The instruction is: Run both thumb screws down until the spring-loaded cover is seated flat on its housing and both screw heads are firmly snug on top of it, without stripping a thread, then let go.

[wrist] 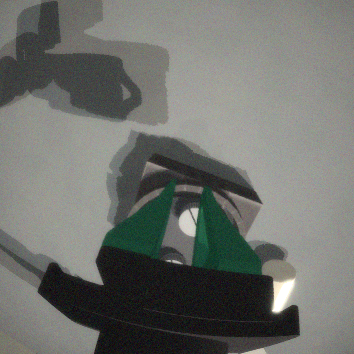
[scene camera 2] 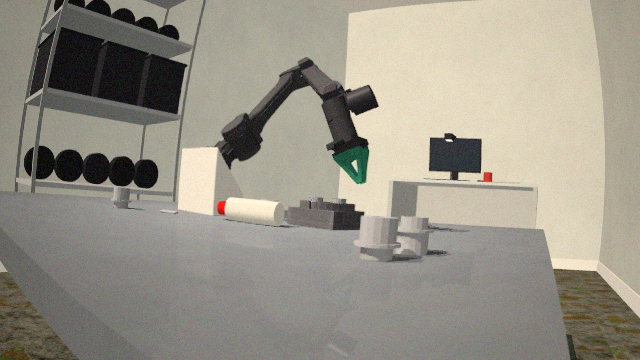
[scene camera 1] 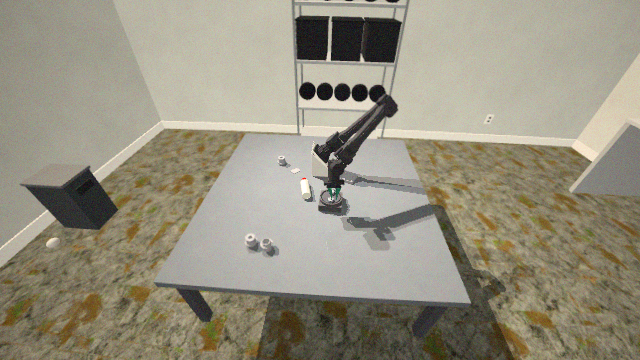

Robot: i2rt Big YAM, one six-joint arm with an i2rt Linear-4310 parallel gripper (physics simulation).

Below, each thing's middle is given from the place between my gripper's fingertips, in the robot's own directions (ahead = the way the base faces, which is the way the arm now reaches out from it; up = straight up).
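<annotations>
Round grey cover [wrist: 174, 240]: my gripper 70 mm past it, 20 mm to the left of it, 60 mm above it. White cylinder with red cap [scene camera 2: 270, 213]: from my hand, 150 mm behind, 190 mm to the right, 80 mm below.
</annotations>
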